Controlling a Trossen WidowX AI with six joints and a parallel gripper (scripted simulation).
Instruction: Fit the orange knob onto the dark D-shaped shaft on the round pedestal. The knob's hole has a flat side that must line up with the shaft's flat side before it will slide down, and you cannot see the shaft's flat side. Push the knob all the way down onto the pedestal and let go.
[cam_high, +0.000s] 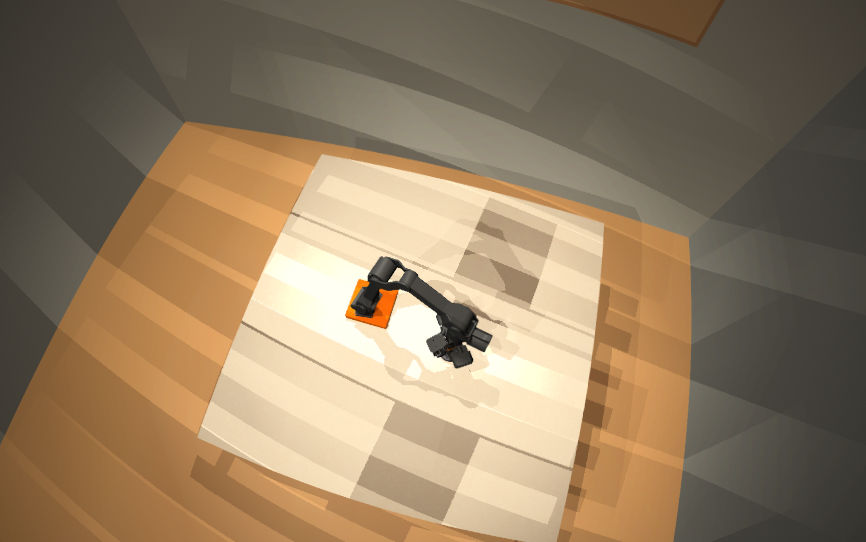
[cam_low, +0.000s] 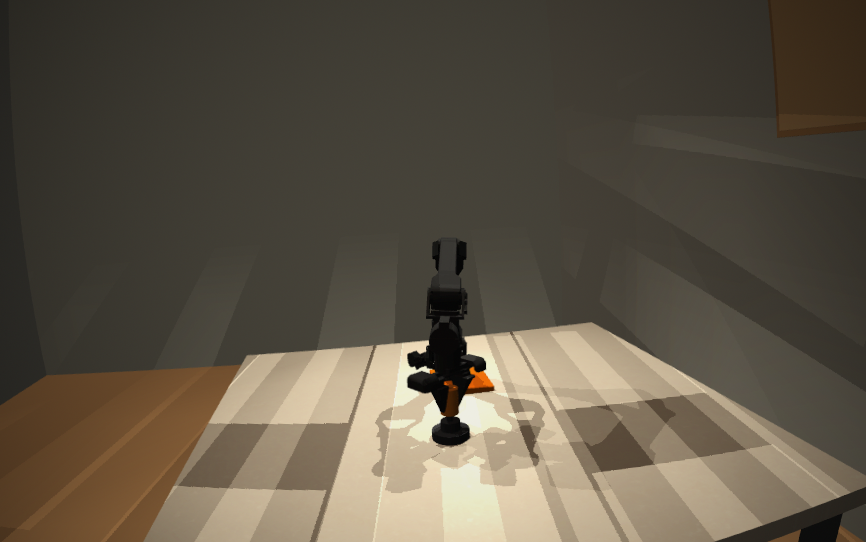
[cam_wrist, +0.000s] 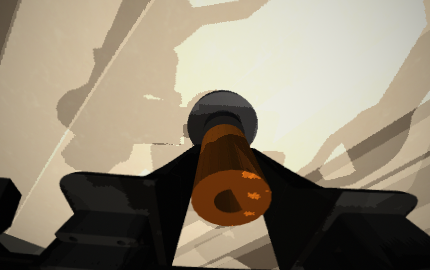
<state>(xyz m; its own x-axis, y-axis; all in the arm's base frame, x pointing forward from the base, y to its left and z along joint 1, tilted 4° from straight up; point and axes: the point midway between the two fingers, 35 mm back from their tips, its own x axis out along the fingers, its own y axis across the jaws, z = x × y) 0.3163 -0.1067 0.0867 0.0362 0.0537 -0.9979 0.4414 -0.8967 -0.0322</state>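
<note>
Right now my gripper tip is 20 mm below the orange knob. From my gripper tip the other things lie so: dark round pedestal: 40 mm below.
</note>
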